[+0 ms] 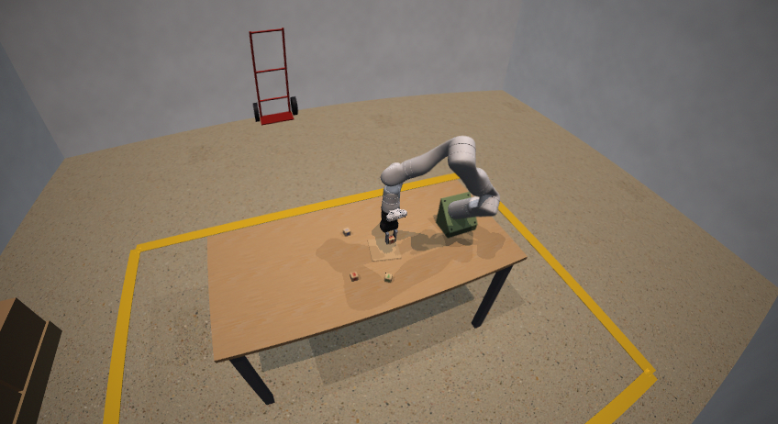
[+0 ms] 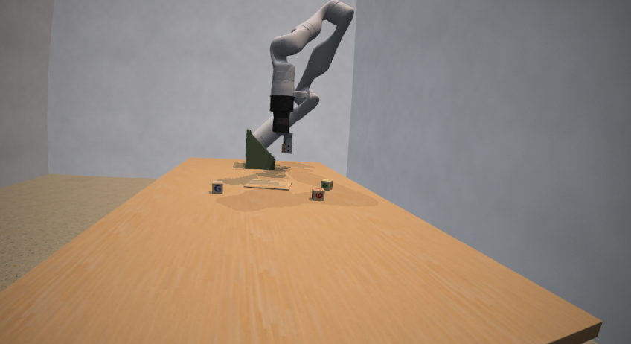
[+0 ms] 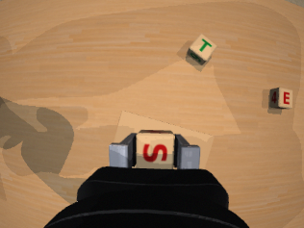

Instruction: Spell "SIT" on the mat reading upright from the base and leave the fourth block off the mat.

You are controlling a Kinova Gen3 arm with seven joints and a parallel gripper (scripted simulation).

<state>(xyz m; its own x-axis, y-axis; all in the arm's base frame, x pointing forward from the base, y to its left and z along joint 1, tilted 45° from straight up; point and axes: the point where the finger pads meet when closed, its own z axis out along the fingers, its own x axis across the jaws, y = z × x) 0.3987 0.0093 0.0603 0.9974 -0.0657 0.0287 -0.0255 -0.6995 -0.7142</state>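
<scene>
Right now my hand is 12 cm above the tan mat and 5 cm to the left of it. Also, from my hand: green-marked block: 12 cm to the left, 11 cm below, 7 cm ahead; blue-marked block: 22 cm to the right, 13 cm ahead, 11 cm below; E block: 20 cm ahead, 11 cm below, 5 cm to the left.
</scene>
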